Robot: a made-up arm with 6 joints.
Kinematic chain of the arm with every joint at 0, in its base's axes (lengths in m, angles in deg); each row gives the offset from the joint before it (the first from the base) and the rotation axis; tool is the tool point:
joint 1: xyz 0 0 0.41 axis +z
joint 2: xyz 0 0 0 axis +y
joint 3: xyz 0 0 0.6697 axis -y
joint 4: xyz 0 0 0 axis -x
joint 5: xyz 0.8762 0 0 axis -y
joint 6: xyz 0 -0.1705 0 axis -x
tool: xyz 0 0 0
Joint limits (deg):
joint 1: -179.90..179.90
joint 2: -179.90..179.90
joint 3: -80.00..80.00
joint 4: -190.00..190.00
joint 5: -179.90..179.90
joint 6: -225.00..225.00
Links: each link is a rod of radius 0.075 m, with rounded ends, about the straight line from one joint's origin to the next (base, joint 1, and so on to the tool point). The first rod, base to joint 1, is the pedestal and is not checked.
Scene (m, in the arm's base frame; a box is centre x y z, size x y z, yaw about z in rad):
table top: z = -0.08
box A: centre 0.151 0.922 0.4 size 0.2 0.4 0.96 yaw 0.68
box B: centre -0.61 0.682 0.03 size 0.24 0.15 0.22 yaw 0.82
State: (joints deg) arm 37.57 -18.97 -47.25 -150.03 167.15 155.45
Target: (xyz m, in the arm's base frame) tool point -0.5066 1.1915 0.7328
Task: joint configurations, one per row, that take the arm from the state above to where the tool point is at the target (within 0.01 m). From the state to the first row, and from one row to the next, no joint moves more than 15 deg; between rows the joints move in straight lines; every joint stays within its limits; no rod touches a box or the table.
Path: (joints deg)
1: 39.52 -18.94 -33.67 -149.35 168.97 161.09
2: 41.48 -18.91 -20.09 -148.66 170.79 166.72
3: 43.43 -18.88 -6.51 -147.98 172.61 172.36
4: 45.38 -18.85 7.07 -147.30 174.44 178.00
5: 47.33 -18.82 20.65 -146.61 176.26 183.63
6: 49.29 -18.80 34.23 -145.93 178.08 189.27
7: 51.24 -18.77 47.81 -145.25 179.90 194.91
8: 64.85 -4.14 43.30 -150.47 176.71 185.04
9: 78.46 10.49 38.79 -155.68 173.52 175.18
10: 92.08 25.12 34.28 -160.90 170.34 165.31
11: 105.69 39.75 29.77 -166.12 167.15 155.45

